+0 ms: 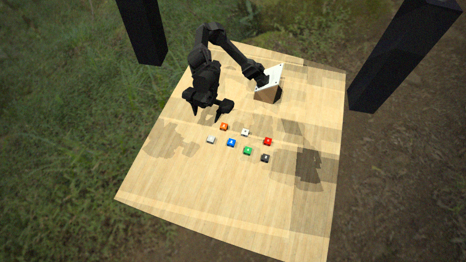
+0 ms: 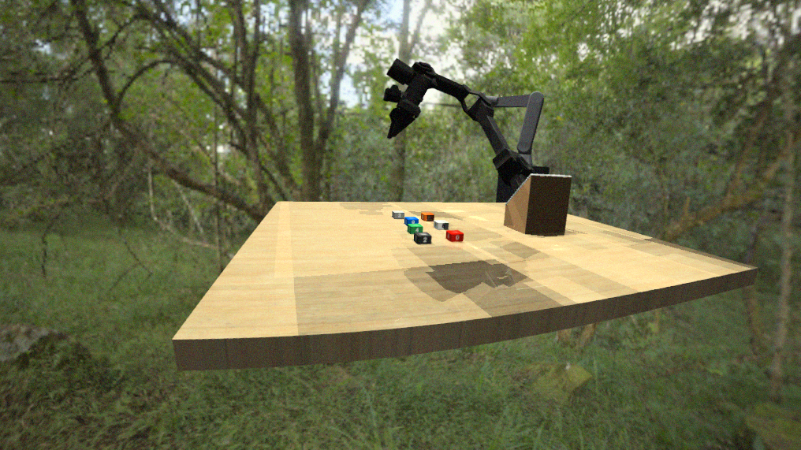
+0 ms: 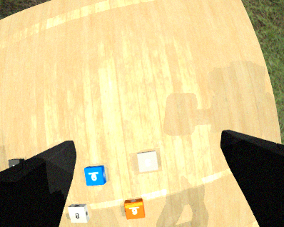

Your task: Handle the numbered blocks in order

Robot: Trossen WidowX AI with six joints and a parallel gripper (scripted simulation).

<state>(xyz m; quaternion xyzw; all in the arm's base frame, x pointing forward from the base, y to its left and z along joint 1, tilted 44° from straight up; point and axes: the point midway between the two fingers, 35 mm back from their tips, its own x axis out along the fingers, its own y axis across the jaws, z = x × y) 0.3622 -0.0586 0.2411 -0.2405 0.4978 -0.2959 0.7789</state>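
Now: gripper tip 70 mm past the red block, 270 mm to the right of it and 240 mm above it. From my gripper tip the other things lie so: blue block 40 mm behind, 100 mm to the left, 240 mm below; orange block 110 mm behind, 50 mm to the left, 240 mm below; grey block 30 mm behind, 10 mm to the left, 240 mm below.
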